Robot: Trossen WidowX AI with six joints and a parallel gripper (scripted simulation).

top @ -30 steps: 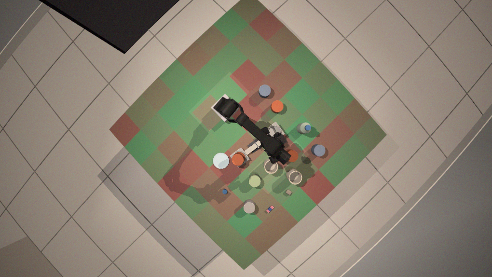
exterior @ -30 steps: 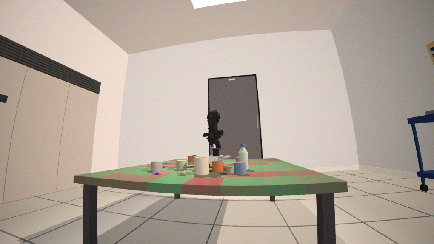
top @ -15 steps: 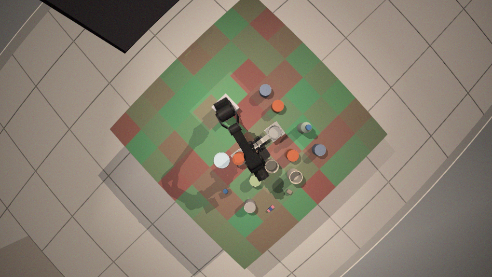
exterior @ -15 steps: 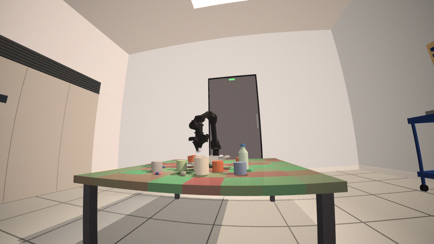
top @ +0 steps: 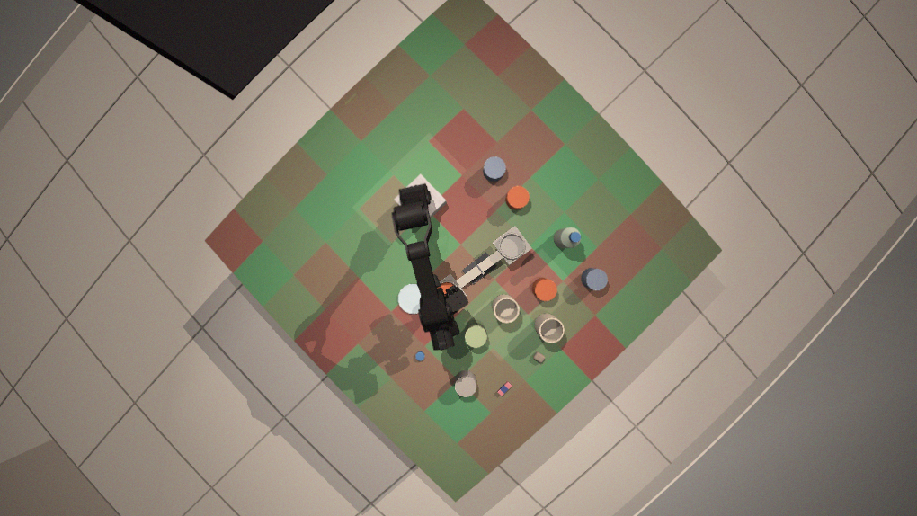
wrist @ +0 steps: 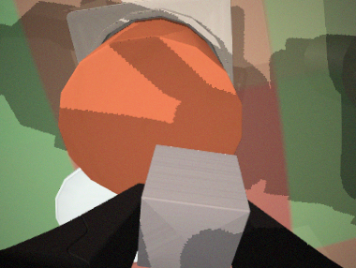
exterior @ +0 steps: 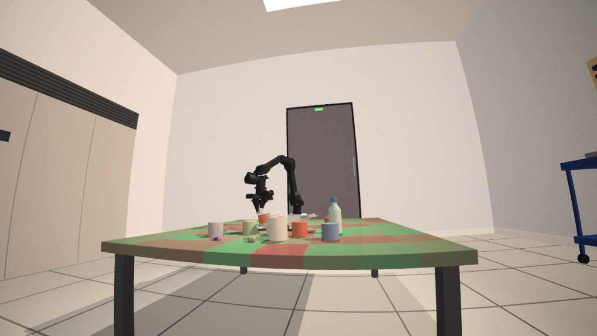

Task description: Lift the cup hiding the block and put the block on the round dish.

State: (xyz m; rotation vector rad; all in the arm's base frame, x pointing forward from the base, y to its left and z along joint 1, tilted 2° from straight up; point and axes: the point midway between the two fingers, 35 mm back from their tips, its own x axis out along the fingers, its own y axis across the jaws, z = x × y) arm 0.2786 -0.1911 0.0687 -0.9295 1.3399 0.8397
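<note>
Right now my gripper tip is 10 cm above the round white dish, 8 cm past it and 6 cm to the left of it. Round my gripper tip: green cylinder: 17 cm ahead, 7 cm below, 1 cm to the right; grey balance: 16 cm to the left, 7 cm below, 2 cm ahead; small balance: 16 cm to the left, 8 cm below, 2 cm ahead.
</note>
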